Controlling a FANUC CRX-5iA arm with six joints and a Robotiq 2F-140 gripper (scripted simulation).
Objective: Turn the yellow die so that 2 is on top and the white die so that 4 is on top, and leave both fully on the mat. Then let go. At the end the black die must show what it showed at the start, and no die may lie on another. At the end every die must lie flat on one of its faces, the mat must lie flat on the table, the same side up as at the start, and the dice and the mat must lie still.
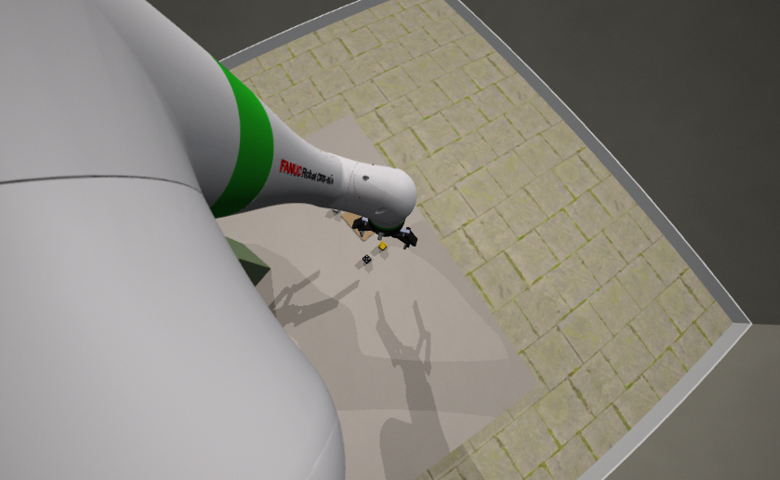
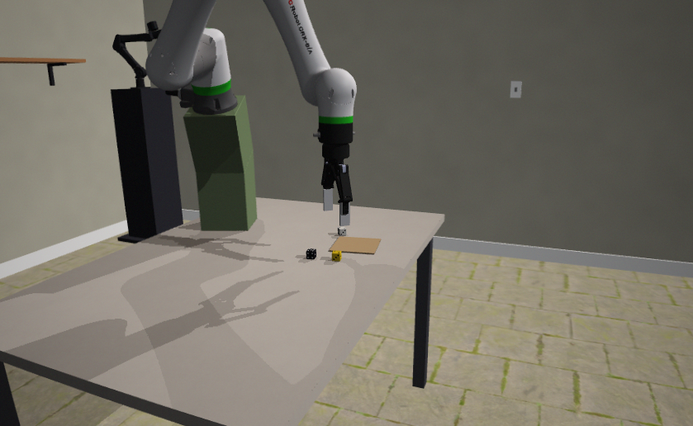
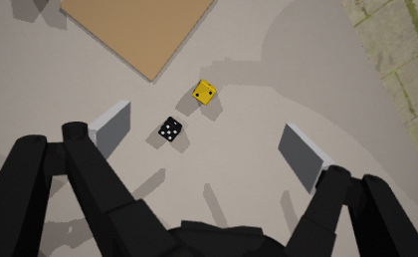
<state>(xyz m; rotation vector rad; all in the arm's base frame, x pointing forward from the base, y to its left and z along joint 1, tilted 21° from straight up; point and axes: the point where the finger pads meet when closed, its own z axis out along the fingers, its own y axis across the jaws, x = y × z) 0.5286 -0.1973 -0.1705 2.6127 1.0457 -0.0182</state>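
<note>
The yellow die is 1 cm to the left of my hand and 13 cm below it. From my hand the other things lie so: tan mat 15 cm to the left, 14 cm below; then white die 8 cm behind, 23 cm to the left, 13 cm below; then black die 8 cm behind, 13 cm below.
</note>
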